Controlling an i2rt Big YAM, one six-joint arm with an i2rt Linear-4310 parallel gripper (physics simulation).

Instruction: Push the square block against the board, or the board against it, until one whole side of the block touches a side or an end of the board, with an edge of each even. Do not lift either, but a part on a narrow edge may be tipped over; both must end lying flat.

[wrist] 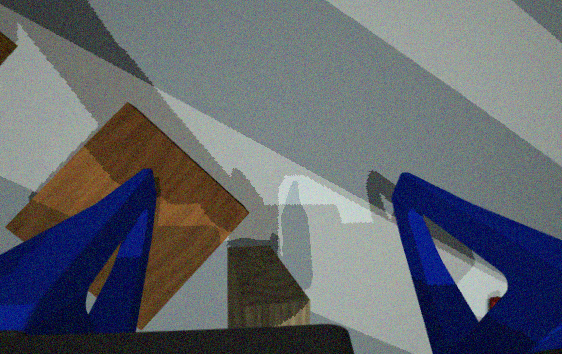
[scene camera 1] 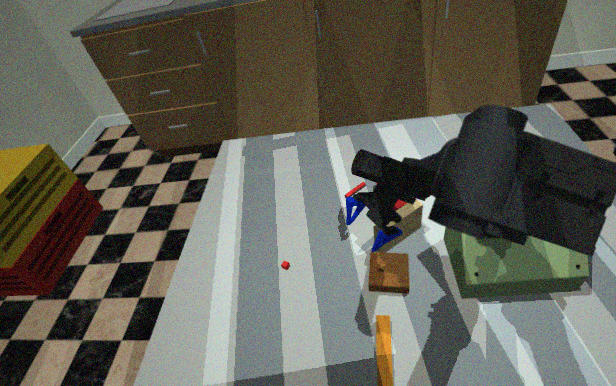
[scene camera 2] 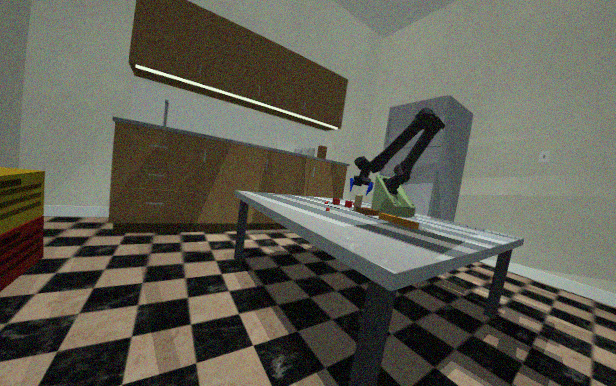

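Seen in the pictures: gripper, fingertip midpoint: (wrist: 281, 183) (scene camera 1: 360, 237) (scene camera 2: 358, 193); arm's base, origin of the base link: (scene camera 2: 389, 186).
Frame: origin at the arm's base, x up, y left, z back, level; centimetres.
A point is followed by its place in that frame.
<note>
The brown square block (scene camera 1: 389, 272) {x -15.2, y 6.4, z -22.9 cm} (scene camera 2: 366, 211) {x -16.2, y 9.5, z -28.0 cm} (wrist: 135, 145) {x -15.2, y 8.0, z -26.5 cm} lies flat. A pale wooden board (scene camera 1: 413, 223) {x -13.9, y -8.1, z -15.8 cm} (scene camera 2: 358, 201) {x -12.0, y -1.4, z -25.0 cm} (wrist: 267, 285) {x -10.7, y -2.0, z -25.4 cm} stands on a narrow edge close by, angled to it, with a small gap in the wrist view. A longer orange-brown plank (scene camera 1: 384, 345) {x -15.1, y 24.3, z -24.9 cm} (scene camera 2: 398, 221) {x -16.8, y 30.5, z -26.6 cm} (wrist: 5, 47) {x -17.4, y 17.6, z -26.0 cm} lies on the block's other side, apart from it. Which of these two is the task's board I cannot tell. My gripper (scene camera 1: 362, 236) {x -6.6, y 1.9, z -29.6 cm} (scene camera 2: 360, 192) {x -6.6, y 1.9, z -29.6 cm} (wrist: 281, 183) {x -6.6, y 1.9, z -29.6 cm} is open and empty above the table. In the wrist view its left finger overlaps the block; the pale board shows between the fingers.
A red bar (scene camera 1: 356, 189) {x -17.1, y -25.3, z -31.6 cm} and a red cube (scene camera 1: 399, 204) {x -14.3, y -15.5, z -18.9 cm} (scene camera 2: 348, 204) {x -16.3, y -15.2, z -20.4 cm} lie beyond the pale board. A small red cube (scene camera 1: 285, 265) {x -16.6, y 3.4, z -50.5 cm} (scene camera 2: 327, 209) {x -17.3, y 3.3, z -51.3 cm} lies farther left on the striped table (scene camera 1: 260, 300) {x -18.2, y 13.0, z -56.1 cm}. The green arm base (scene camera 1: 525, 272) {x -10.4, y 9.4, z 6.2 cm} (scene camera 2: 390, 202) {x -9.8, y 8.3, z -6.7 cm} stands right of the block.
</note>
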